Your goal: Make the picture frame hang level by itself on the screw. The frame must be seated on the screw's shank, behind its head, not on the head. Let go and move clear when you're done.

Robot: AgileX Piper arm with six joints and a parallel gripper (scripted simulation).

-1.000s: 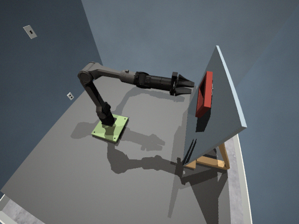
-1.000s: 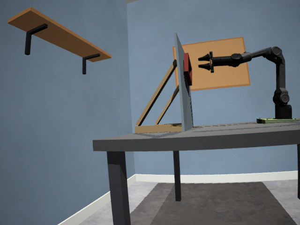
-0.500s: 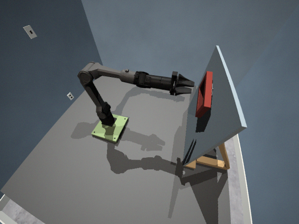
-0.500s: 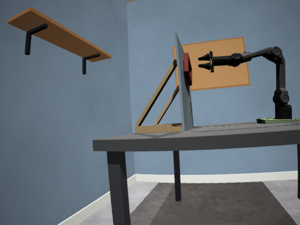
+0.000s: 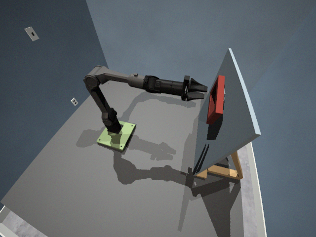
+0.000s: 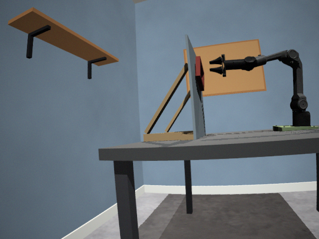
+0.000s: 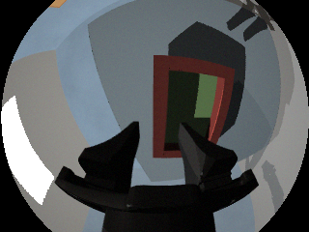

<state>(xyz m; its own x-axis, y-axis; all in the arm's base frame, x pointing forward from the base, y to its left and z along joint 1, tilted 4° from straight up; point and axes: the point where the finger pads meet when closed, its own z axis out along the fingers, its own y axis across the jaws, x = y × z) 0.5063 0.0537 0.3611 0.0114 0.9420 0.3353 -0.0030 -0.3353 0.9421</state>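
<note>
Now: hand 70 mm short of the red picture frame, 20 mm to the right of it and 50 mm above it. Also, from my hand: grey upright panel: 90 mm ahead, 10 mm to the left, 150 mm below.
</note>
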